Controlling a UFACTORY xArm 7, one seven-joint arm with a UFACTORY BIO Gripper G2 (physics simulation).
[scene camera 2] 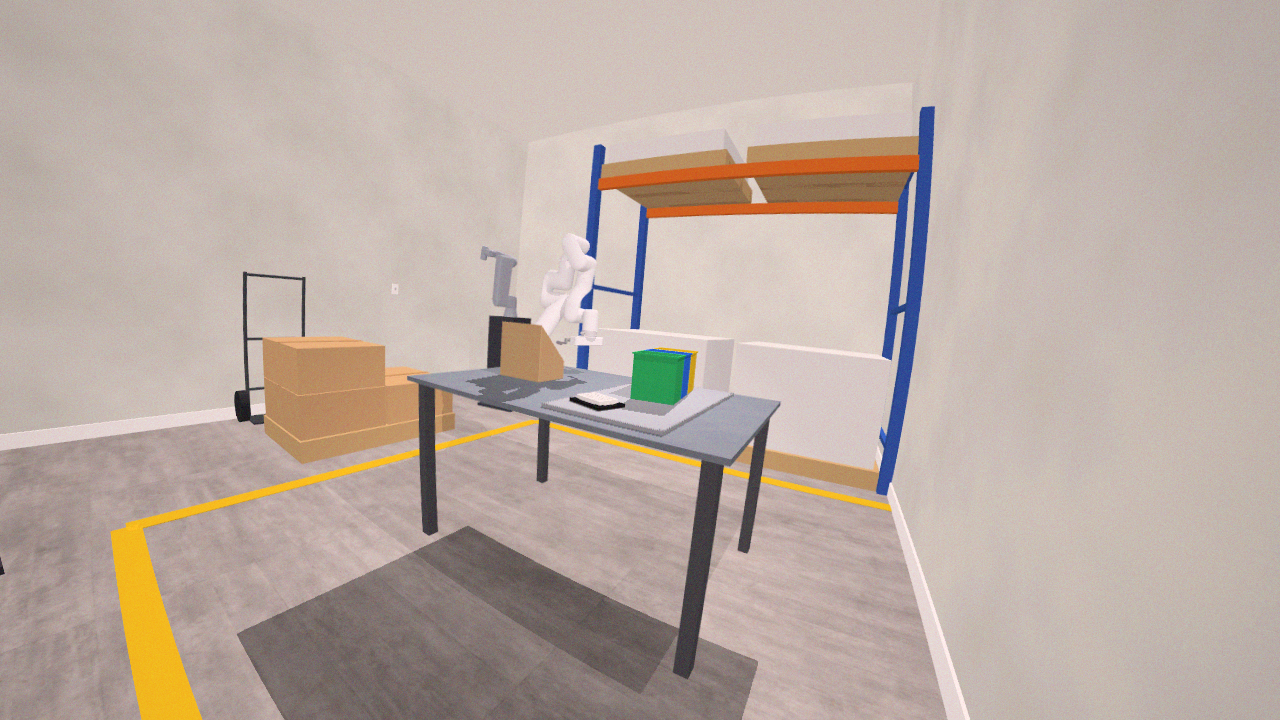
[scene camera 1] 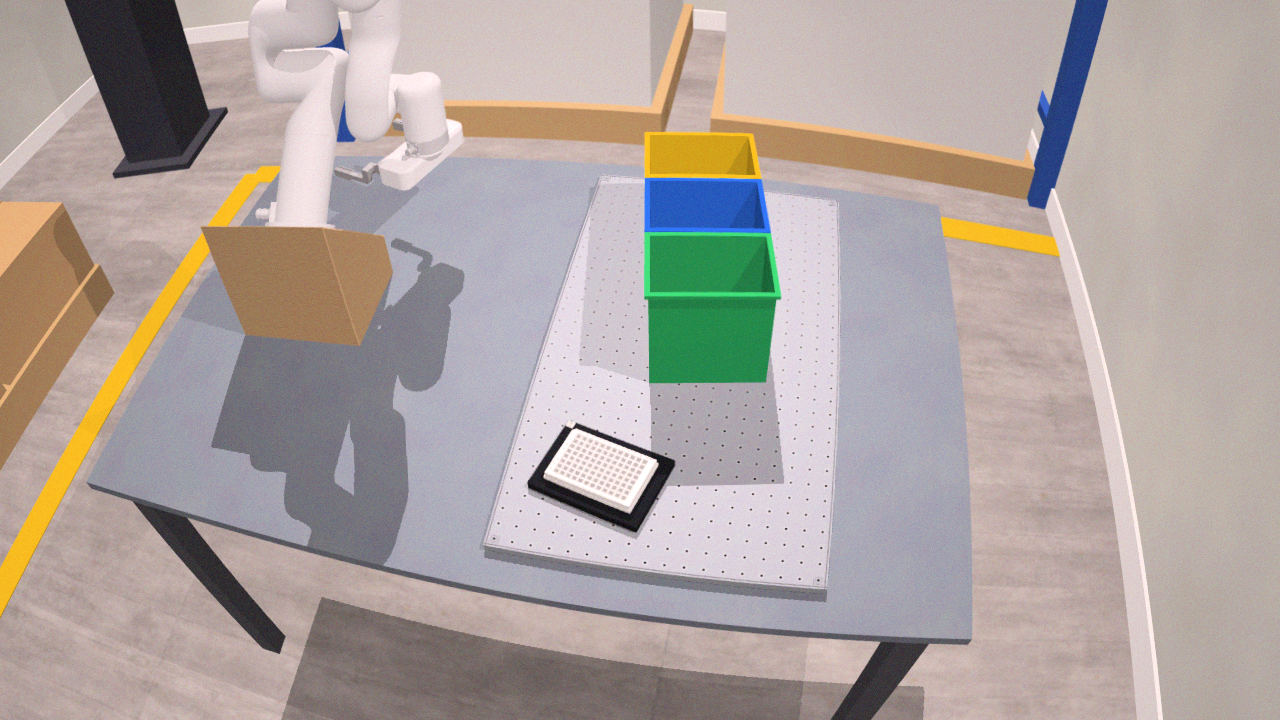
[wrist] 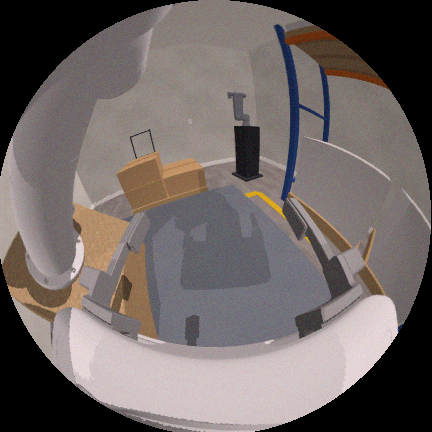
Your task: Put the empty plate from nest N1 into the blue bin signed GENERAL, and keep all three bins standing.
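Seen in the pictures: hand, tool point: [scene camera 1: 374, 148] [wrist: 213, 225]; arm's base, link origin: [scene camera 2: 535, 340] [scene camera 1: 299, 230] [wrist: 53, 252].
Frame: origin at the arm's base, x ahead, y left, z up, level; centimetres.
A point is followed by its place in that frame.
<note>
A white plate [scene camera 1: 601, 467] {x 51.2, y -34.1, z -14.2 cm} [scene camera 2: 597, 398] {x 52.2, y -36.1, z -14.2 cm} with a grid of wells sits in a black nest [scene camera 1: 637, 519] {x 56.1, y -41.3, z -15.5 cm} at the near end of the perforated board. No nest label is readable. The blue bin [scene camera 1: 705, 205] {x 65.5, y 7.7, z -3.6 cm} stands upright between the yellow bin [scene camera 1: 699, 155] {x 65.0, y 21.0, z -3.1 cm} and the green bin [scene camera 1: 709, 340] {x 65.5, y -17.2, z -7.7 cm} [scene camera 2: 657, 376] {x 67.1, y -17.2, z -6.8 cm}, both also upright. No bin signs are readable. My gripper [scene camera 1: 355, 145] {x 6.5, y 24.7, z -1.6 cm} [wrist: 217, 223] {x 6.5, y 24.7, z -1.6 cm} is open and empty. It is above the far left part of the table, well away from the plate and left of the bins. One finger is partly hidden by the arm in scene camera 1.
The perforated board [scene camera 1: 742, 555] {x 69.6, y -46.2, z -16.7 cm} carries the nest and bins. A brown angled block [scene camera 1: 290, 286] {x -0.3, y -8.2, z -5.0 cm} [scene camera 2: 528, 351] {x 2.5, y -8.4, z -4.8 cm} stands at the arm's base on the table [scene camera 1: 447, 376] {x 26.3, y -15.4, z -18.0 cm}. Cardboard boxes [scene camera 2: 326, 385] [wrist: 145, 182] and a black pedestal [scene camera 1: 143, 85] [wrist: 247, 150] stand on the floor beyond. A blue-post rack [scene camera 2: 914, 268] stands behind.
</note>
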